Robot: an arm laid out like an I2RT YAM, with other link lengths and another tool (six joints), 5 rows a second.
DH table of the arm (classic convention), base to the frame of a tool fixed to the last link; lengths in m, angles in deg. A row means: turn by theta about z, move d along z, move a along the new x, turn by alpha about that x. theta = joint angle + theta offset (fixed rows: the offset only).
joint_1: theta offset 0; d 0.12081; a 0.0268; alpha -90
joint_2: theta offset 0; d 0; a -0.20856; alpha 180
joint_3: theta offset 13.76; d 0; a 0.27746; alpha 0
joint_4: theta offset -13.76; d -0.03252; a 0.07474; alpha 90
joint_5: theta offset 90; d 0.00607; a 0; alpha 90
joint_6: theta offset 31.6; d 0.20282; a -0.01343; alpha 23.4
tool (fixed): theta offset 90; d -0.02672; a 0; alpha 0
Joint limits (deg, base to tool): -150..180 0..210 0..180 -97..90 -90..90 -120..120
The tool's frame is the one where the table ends.
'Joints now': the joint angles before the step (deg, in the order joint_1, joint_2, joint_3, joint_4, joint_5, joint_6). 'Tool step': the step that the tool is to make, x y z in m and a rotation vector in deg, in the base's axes. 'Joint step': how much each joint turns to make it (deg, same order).
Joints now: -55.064 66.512 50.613 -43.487 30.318 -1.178
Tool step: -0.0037 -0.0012 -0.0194 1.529 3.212 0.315
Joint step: 0.046 3.126 -1.125 1.816 1.398 -1.279
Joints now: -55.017 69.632 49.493 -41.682 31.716 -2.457
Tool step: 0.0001 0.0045 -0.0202 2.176 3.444 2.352
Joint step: 0.814 2.596 -1.505 1.630 0.682 -2.445
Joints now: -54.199 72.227 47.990 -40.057 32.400 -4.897
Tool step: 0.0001 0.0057 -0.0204 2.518 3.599 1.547
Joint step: 1.167 3.851 -0.442 0.726 1.129 -1.093
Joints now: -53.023 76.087 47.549 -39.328 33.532 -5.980
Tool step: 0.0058 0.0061 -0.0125 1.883 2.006 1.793
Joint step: 1.657 3.016 0.420 0.066 0.354 -0.338
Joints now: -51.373 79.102 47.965 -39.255 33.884 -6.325
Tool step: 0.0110 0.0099 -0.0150 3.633 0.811 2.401
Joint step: 1.758 3.774 1.355 -0.840 -1.801 -0.110
